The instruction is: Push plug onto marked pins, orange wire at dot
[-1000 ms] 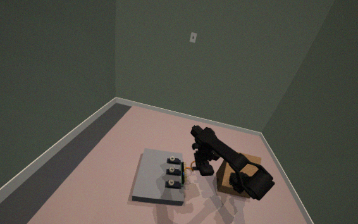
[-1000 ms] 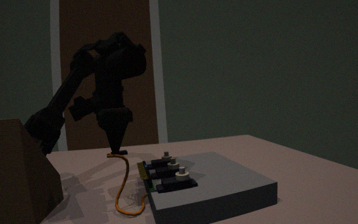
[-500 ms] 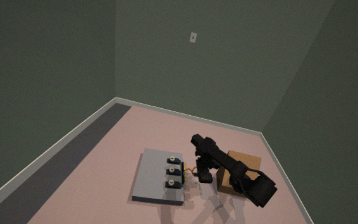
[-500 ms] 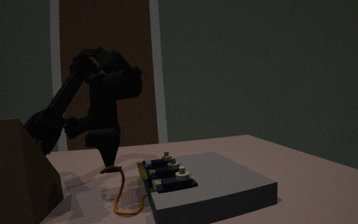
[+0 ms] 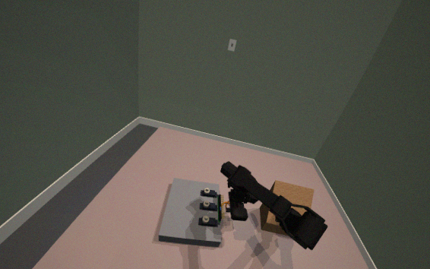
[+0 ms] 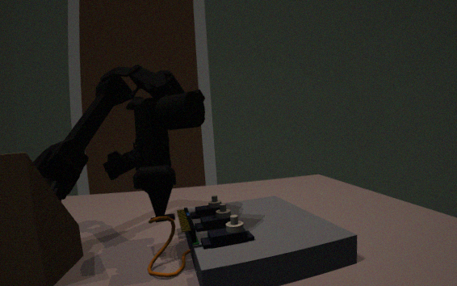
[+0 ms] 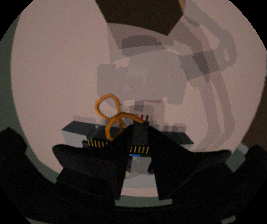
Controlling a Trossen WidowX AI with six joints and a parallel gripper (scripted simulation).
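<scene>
My gripper tip is 50 mm short of the blue mark. Also, from my gripper tip: grey holder 210 mm ahead, 50 mm below, 10 mm to the left.
</scene>
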